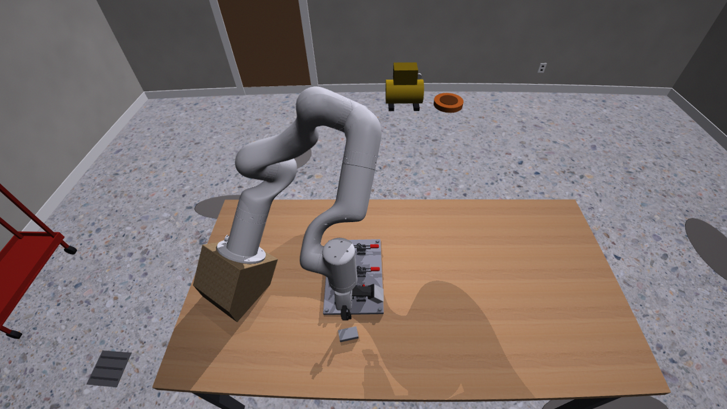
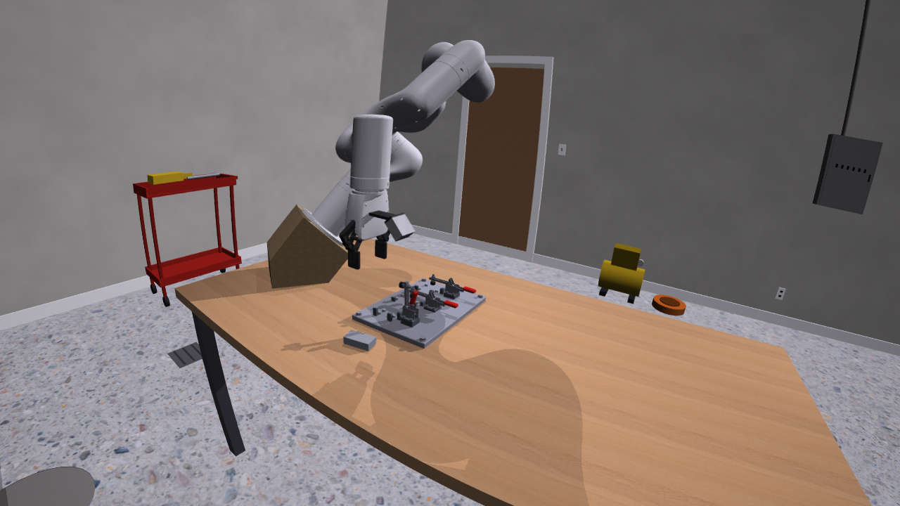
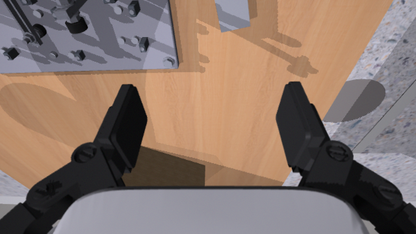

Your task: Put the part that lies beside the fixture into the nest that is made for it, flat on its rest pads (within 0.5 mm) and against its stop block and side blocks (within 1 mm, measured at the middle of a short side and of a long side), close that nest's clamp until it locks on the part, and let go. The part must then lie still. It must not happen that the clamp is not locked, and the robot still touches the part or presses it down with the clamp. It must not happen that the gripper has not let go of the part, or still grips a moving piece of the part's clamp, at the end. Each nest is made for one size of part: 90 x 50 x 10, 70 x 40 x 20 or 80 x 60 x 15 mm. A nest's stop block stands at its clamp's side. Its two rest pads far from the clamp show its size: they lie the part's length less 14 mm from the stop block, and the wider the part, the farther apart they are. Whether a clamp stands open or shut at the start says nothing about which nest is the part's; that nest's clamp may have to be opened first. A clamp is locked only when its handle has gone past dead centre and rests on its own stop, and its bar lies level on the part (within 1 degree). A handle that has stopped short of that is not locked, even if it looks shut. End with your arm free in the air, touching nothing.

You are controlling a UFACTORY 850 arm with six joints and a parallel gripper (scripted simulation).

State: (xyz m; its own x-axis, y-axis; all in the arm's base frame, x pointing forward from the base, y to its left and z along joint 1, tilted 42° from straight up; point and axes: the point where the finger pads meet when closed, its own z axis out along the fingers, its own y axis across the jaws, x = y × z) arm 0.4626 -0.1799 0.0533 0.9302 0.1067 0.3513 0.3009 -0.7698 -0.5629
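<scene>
My hand is 3 cm to the left of the grey block part and 20 cm above it. The rest, counted from my hand: grey fixture plate (6 cm behind, 22 cm to the left, 21 cm below).
</scene>
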